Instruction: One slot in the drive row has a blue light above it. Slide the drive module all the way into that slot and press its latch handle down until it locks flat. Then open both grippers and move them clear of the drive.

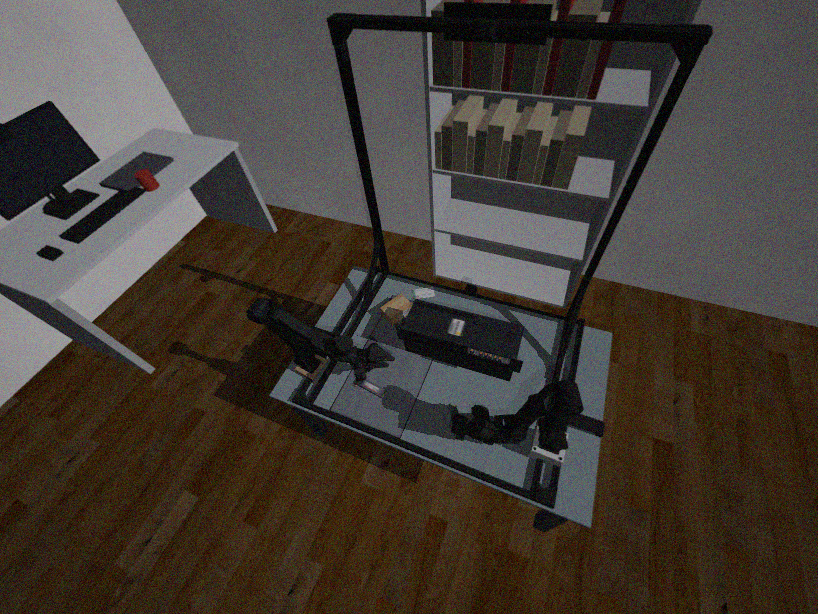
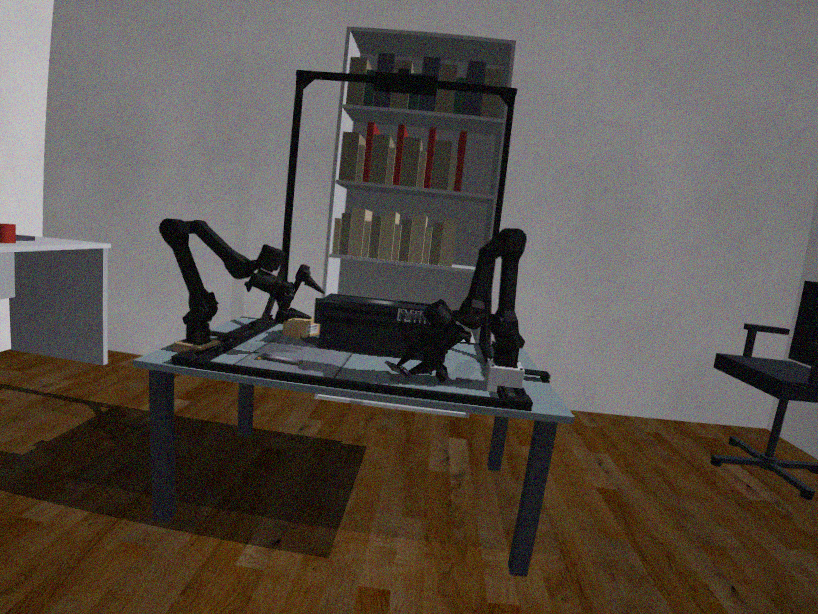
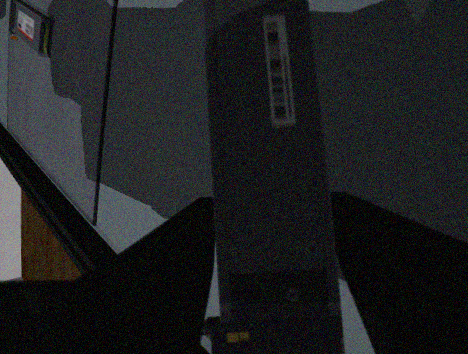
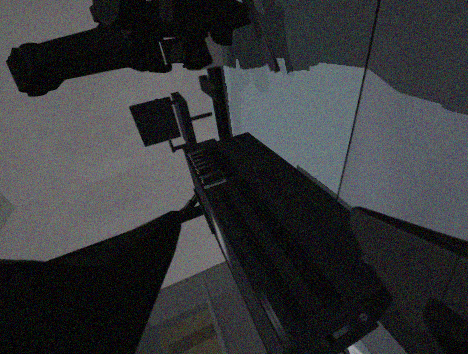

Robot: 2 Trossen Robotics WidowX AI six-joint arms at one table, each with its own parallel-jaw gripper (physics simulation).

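Places are measured from the left arm's base along level axes (x ahead, y left, z up), in centimetres.
Pixels of known places: left gripper, fingertip midpoint: (image 2: 401, 370) (image 3: 271, 208) (image 4: 252, 13); right gripper, fingertip midpoint: (image 1: 391, 362) (image 2: 317, 305) (image 4: 264, 217); left arm's base, link origin: (image 1: 550, 441) (image 2: 505, 364); right arm's base, link origin: (image 1: 311, 364) (image 2: 197, 341).
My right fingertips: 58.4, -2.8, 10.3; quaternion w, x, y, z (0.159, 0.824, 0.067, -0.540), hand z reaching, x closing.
For each thing: its top centre in the pictures, then the offset to it from my right fingertips, as dx, dy, dz. "*": a spot on its surface instead. Level surfaces: height alone.
- drive module, top centre: (image 3: 175, 141) (image 4: 241, 29) (image 2: 397, 358) (image 1: 455, 418) -26.8, +6.8, -11.6
- enclosure, top centre: (image 4: 217, 232) (image 2: 388, 302) (image 1: 462, 327) -18.8, -23.4, +0.0
- small cardboard box, top centre: (image 2: 302, 319) (image 1: 396, 305) +14.3, -31.2, -11.4
- white card, top centre: (image 1: 423, 293) +7.7, -46.4, -17.4
- small flat object, top centre: (image 3: 23, 30) (image 2: 279, 358) (image 1: 369, 387) +9.0, +6.1, -16.4
- black frame, surface spot: (image 1: 360, 142) * +29.2, -50.5, +51.4
- table, surface height: dz -17.6
The drive module (image 3: 267, 165) is a long dark block with a barcode label. It is between the fingers of my left gripper (image 3: 272, 197) (image 1: 462, 422) (image 2: 419, 370), which is shut on it, low over the front of the table and apart from the drive enclosure. The enclosure (image 1: 492, 330) (image 2: 363, 323) (image 4: 280, 215) is a long black box at the back of the table. Metallic slot details (image 1: 488, 356) (image 2: 412, 315) show near its right end. No blue light can be made out, and the latch handle is unclear. My right gripper (image 4: 264, 217) (image 1: 381, 362) (image 2: 316, 304) is open, left of the enclosure.
A small cardboard box (image 1: 396, 305) (image 2: 297, 327) stands left of the enclosure, near a white card (image 1: 424, 292). A small flat object (image 1: 368, 386) (image 2: 280, 358) lies at the front left. A black frame (image 1: 360, 142) (image 2: 292, 165) rises around the table (image 1: 594, 370).
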